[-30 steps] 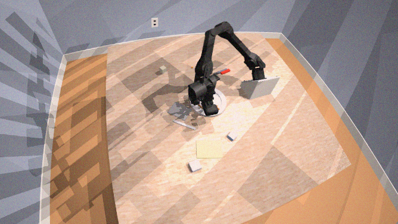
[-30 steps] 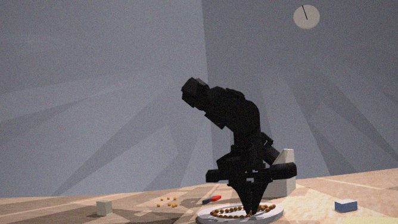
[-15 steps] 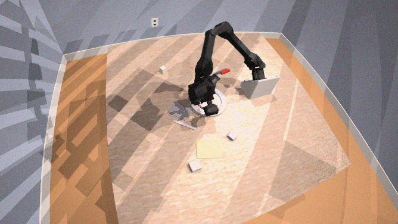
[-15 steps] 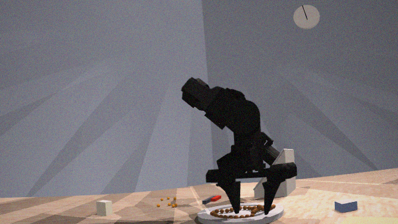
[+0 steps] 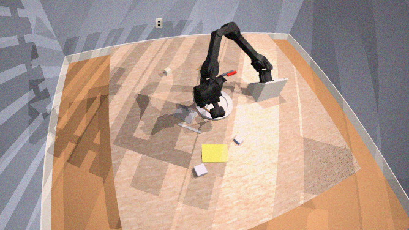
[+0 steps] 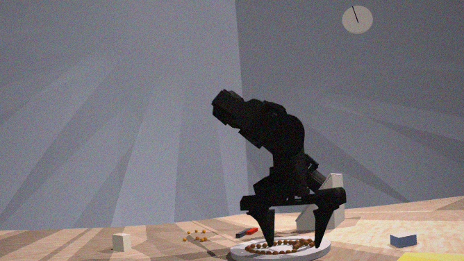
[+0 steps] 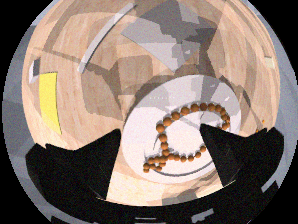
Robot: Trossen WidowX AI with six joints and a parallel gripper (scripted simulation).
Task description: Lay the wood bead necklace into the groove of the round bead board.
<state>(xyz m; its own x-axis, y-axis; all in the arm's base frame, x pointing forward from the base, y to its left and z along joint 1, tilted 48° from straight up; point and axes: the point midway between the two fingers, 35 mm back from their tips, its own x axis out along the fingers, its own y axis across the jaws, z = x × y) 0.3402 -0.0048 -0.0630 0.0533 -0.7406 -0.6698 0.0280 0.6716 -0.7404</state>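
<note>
Now: the grey sheet 120 mm ahead of my gripper tip, 30 mm to the right of it and 20 mm below it. Also, from my gripper tip: yellow sheet: 220 mm to the left, 50 mm ahead, 20 mm below; then blue block: 190 mm to the left, 80 mm behind, 10 mm below; then stick: 120 mm ahead, 60 mm to the left, 20 mm below.
</note>
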